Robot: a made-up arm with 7 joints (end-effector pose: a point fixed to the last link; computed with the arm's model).
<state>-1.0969 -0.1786 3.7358 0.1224 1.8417 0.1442 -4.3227</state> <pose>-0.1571 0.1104 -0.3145 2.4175 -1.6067 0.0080</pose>
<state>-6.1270 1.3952 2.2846 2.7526 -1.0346 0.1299 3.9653</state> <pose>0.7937 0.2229 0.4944 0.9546 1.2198 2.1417</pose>
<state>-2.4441 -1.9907 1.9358 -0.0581 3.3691 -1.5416 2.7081</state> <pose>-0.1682 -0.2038 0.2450 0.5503 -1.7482 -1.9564</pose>
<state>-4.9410 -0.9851 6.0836 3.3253 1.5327 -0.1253 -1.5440</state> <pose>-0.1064 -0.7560 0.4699 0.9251 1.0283 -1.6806</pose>
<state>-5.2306 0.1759 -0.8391 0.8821 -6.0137 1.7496 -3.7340</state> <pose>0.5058 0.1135 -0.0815 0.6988 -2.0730 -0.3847</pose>
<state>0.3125 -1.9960 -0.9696 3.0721 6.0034 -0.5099 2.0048</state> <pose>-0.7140 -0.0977 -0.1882 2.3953 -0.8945 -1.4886</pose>
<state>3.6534 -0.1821 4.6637 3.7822 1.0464 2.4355 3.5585</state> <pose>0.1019 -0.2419 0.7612 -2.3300 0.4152 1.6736</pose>
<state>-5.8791 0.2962 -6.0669 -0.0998 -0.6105 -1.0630 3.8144</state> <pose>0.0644 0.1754 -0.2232 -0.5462 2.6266 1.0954</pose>
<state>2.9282 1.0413 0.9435 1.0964 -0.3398 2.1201 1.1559</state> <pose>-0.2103 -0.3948 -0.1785 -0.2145 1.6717 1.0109</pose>
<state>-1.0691 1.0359 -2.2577 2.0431 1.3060 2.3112 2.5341</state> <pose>-0.2669 -0.5147 0.6227 2.4947 1.8631 -0.0928</pose>
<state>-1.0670 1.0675 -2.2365 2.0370 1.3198 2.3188 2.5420</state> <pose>-0.2615 -0.5331 0.6024 2.4974 1.8857 -0.0423</pose>
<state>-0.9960 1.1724 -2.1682 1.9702 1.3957 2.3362 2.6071</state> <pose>-0.2257 -0.5927 0.5308 2.4619 1.9317 0.1371</pose>
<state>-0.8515 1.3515 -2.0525 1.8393 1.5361 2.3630 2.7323</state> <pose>-0.1513 -0.6653 0.4004 -2.4094 -1.9443 -0.4374</pose>
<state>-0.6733 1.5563 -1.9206 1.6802 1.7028 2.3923 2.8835</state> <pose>-0.0674 -0.6997 0.2507 -2.3382 -1.8295 -0.7145</pose>
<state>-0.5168 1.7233 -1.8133 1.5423 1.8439 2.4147 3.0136</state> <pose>-0.0133 -0.6947 0.1399 -2.3001 -1.6722 -0.8554</pose>
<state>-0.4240 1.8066 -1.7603 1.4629 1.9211 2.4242 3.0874</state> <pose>0.0103 -0.6838 0.0935 -2.2949 -1.5849 -0.8921</pose>
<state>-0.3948 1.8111 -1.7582 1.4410 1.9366 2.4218 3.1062</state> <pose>0.0202 -0.6821 0.0944 -2.3024 -1.5854 -0.8922</pose>
